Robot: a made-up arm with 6 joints. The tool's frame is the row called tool.
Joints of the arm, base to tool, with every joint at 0 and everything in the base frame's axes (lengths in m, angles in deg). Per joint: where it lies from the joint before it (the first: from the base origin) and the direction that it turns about. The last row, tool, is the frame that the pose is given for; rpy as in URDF.
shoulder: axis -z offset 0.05 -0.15 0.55
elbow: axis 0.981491 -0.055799 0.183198 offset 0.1 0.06 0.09
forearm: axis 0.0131 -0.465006 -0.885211 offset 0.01 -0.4 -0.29
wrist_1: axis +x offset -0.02 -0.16 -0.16
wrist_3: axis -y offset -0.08 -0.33 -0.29
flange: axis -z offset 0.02 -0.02 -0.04
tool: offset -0.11 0 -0.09 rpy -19.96 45.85 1.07
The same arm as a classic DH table. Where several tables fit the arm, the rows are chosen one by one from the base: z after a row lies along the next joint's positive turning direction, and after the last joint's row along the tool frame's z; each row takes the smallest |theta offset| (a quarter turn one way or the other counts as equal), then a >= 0, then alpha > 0; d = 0 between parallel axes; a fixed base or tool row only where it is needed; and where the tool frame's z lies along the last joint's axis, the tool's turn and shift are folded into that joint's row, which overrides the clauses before.
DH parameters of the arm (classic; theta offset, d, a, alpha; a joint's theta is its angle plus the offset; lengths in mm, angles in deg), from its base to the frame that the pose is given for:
base (fixed): -71.57 0.0 158.1 180.00
shoulder: 21.69 -622.0 -65.6 100.56
elbow: -27.84 132.3 216.7 -97.09
forearm: -7.80 663.1 67.2 89.25
wrist_1: -62.29 -102.8 -290.0 -90.00
wrist_3: -90.00 350.0 20.0 90.00
flange: 62.08 45.8 -51.5 130.90
tool (fixed): 71.67 -128.6 0.0 0.00

